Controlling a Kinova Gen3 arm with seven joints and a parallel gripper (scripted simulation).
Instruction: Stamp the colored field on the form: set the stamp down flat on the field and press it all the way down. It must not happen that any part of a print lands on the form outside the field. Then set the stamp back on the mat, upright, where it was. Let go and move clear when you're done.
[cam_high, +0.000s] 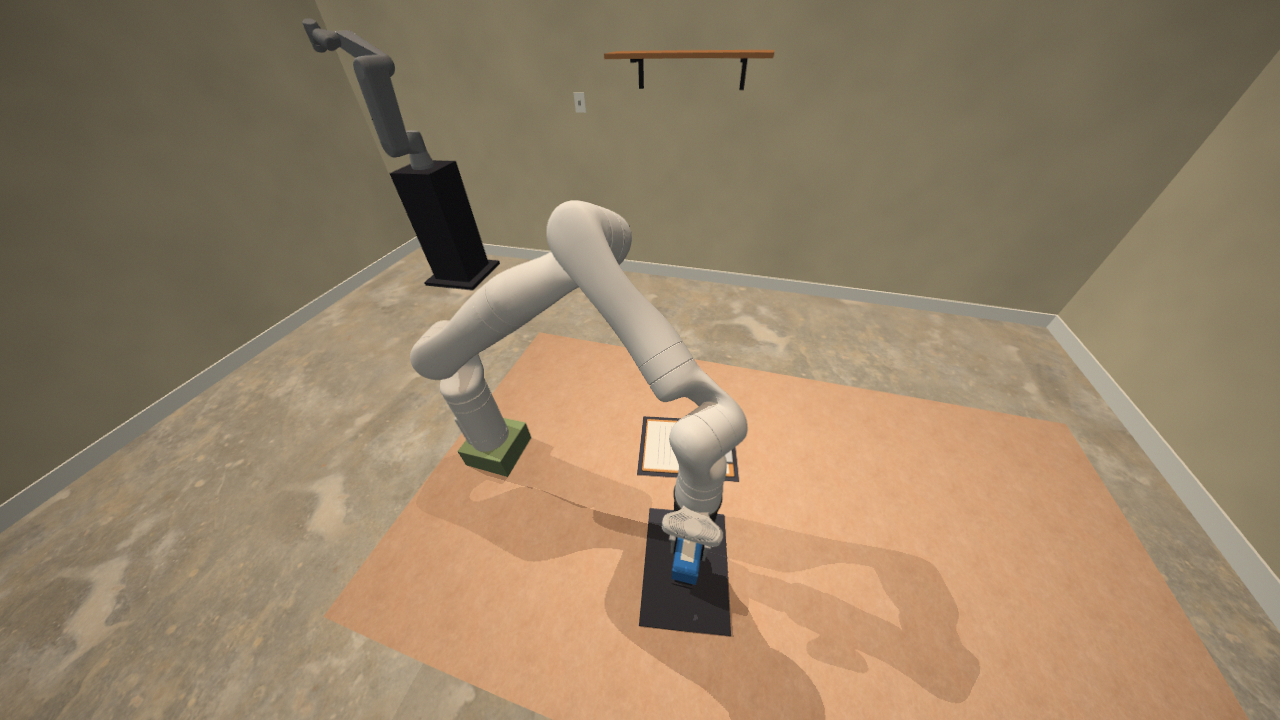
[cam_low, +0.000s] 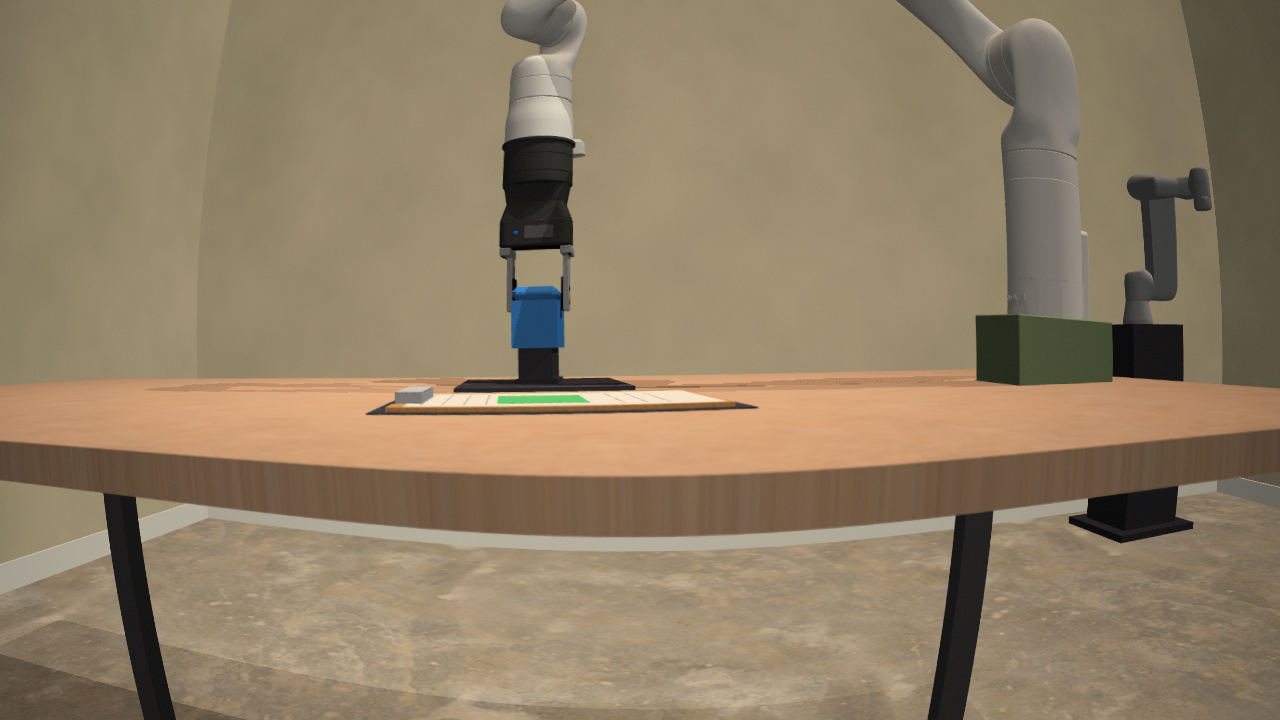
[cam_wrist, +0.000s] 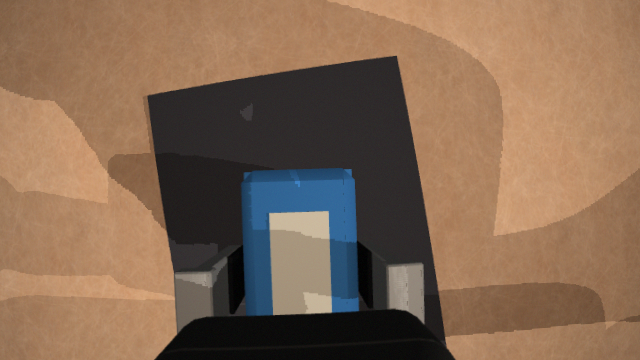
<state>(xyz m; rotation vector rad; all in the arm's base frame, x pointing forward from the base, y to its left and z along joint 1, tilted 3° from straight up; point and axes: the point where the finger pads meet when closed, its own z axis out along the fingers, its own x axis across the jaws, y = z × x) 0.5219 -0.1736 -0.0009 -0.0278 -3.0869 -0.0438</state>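
Now: the blue stamp 40 mm below my hand. Round my hand: form 290 mm to the left, 90 mm below, 20 mm behind; dark mat 90 mm below; black base 80 mm below.
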